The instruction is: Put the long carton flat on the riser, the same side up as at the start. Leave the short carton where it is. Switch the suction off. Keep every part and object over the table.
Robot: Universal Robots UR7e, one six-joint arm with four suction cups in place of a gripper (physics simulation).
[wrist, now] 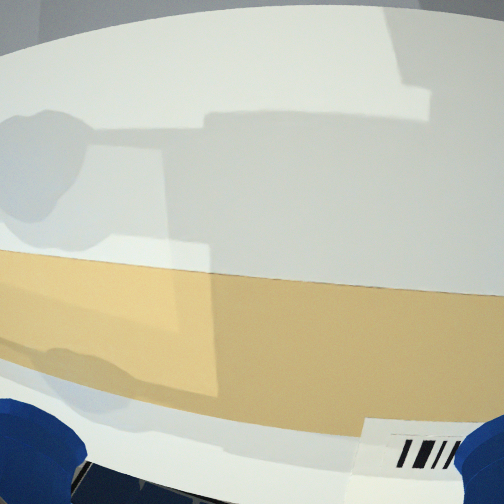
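Observation:
The long carton (325, 350) fills the lower half of the wrist view. It has a tan face, a white band along its near edge and a white barcode label (420, 450) at the lower right. My gripper (250, 465) sits on it, with two blue suction cups showing at the bottom left (35, 450) and bottom right (482, 465). The carton hangs under the cups above the white table (250, 60), slightly slanted in the view. The riser and the short carton are not in view.
Shadows of the arm and the carton fall across the table top. The table's far edge curves along the top of the view, with grey floor (150, 20) beyond it.

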